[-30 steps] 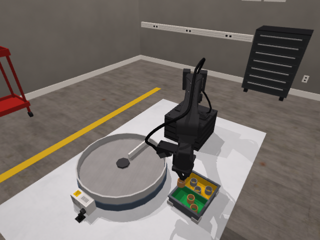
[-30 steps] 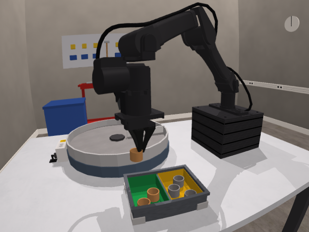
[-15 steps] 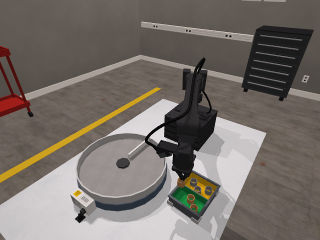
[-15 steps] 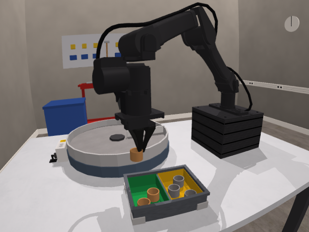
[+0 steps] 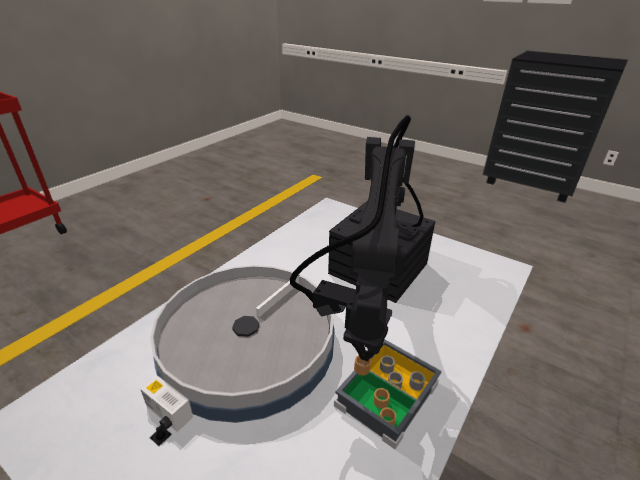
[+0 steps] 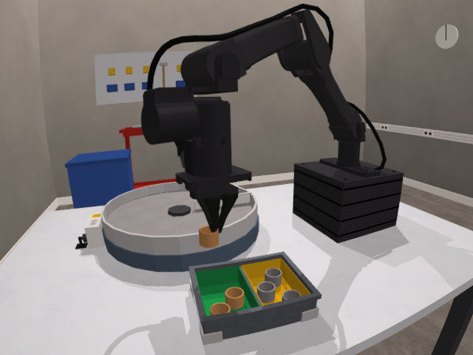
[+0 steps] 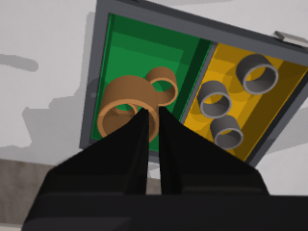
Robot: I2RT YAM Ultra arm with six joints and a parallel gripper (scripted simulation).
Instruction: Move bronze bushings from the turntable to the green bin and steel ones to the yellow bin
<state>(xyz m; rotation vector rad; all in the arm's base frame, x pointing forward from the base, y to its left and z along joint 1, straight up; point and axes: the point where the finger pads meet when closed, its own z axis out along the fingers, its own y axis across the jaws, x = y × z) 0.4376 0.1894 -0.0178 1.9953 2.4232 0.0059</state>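
Now: the green bin 40 mm to the left of my hand and 120 mm below it. Also, from my hand: dark grey tray 40 mm behind, 40 mm to the left, 110 mm below; turntable 20 mm ahead, 310 mm to the right, 90 mm below; yellow bin 90 mm behind, 50 mm to the left, 120 mm below.
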